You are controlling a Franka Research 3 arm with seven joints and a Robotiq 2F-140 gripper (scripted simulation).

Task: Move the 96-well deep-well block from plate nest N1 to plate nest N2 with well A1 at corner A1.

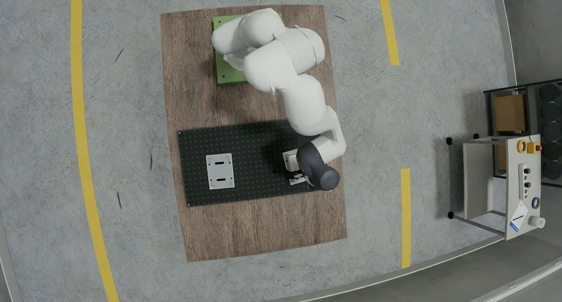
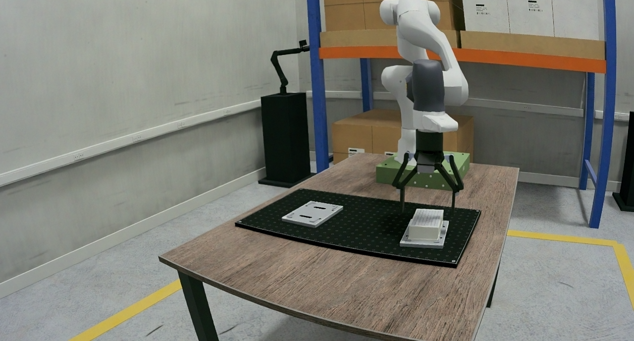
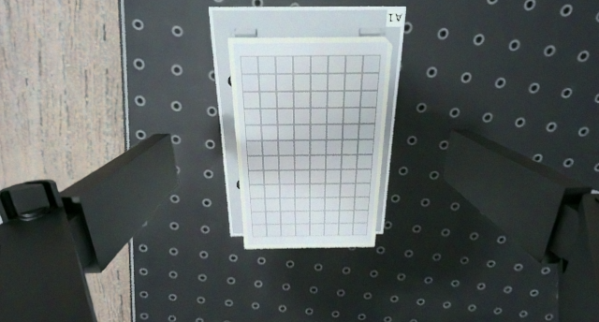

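Right now my hand is 5 cm above the white deep-well block. Also, from my hand: nest N1: 3 cm behind, 38 cm to the right, 7 cm below; then nest N2: 7 cm below.
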